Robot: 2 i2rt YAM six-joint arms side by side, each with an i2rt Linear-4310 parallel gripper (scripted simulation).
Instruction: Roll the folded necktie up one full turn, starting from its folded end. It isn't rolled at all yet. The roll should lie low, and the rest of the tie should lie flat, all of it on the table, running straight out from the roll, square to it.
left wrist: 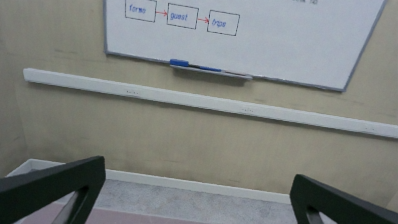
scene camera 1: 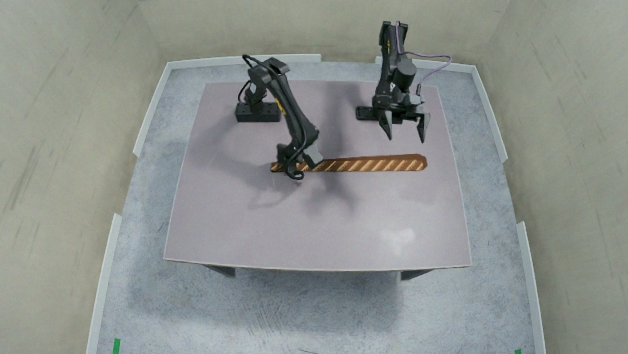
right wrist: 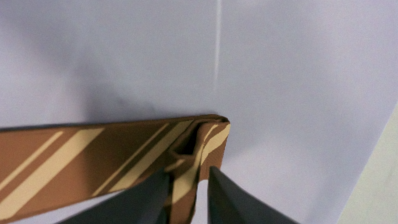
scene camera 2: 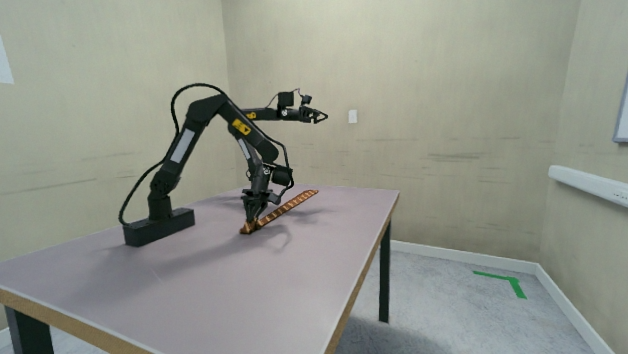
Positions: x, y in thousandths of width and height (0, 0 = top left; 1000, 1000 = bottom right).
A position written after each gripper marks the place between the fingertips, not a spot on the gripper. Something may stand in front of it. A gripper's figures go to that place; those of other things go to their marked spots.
Scene:
The left gripper (scene camera 1: 649, 400): 0.83 m from the lens. A brown striped necktie (scene camera 1: 644, 459): 1.26 m from the lens.

